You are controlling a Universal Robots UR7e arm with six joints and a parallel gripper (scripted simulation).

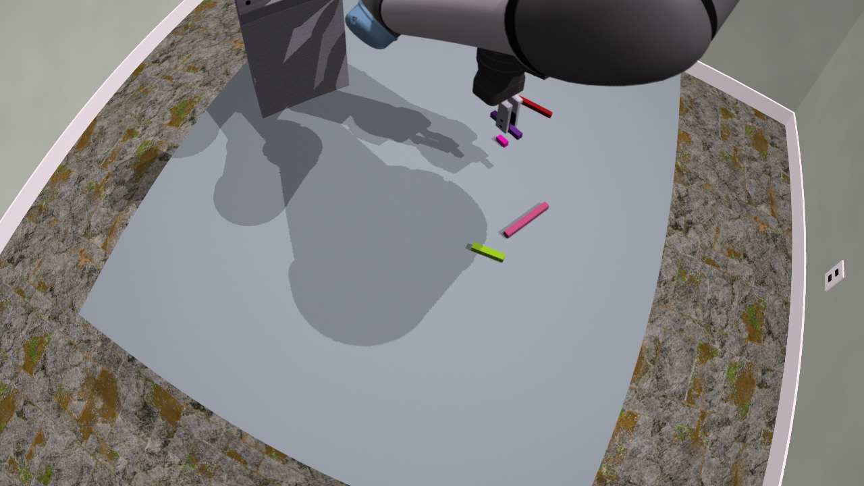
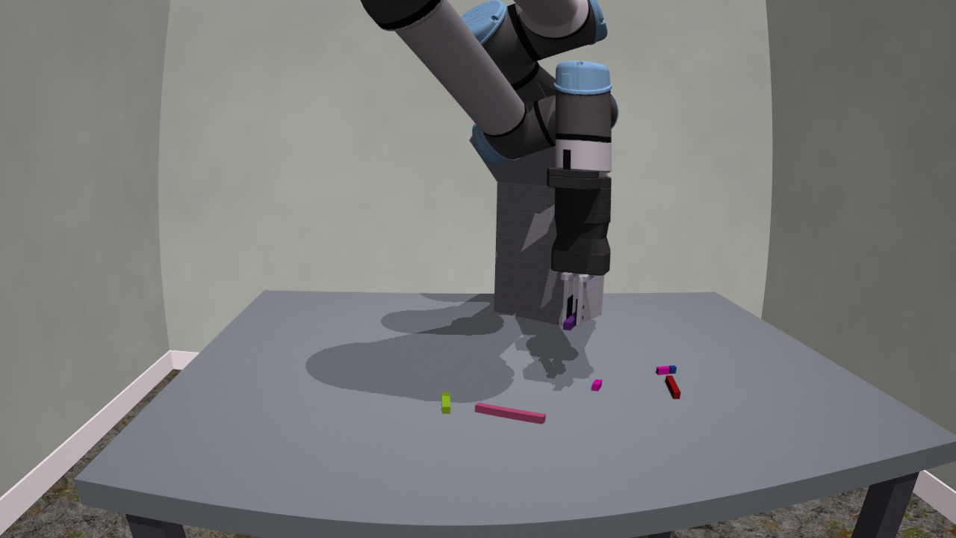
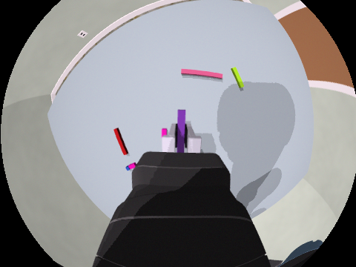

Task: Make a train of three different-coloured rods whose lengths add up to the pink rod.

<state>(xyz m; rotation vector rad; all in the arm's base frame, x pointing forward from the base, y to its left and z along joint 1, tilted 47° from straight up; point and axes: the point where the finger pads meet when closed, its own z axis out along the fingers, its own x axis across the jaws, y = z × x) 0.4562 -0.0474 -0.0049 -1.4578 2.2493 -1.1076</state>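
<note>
Now: the small blue rod 3 cm behind my hand, 19 cm to the left of it and 11 cm below it. The rest, counted from my hand: purple rod: 1 cm below; then red rod: 4 cm ahead, 15 cm to the left, 11 cm below; then pink rod: 6 cm ahead, 10 cm to the right, 11 cm below.
</note>
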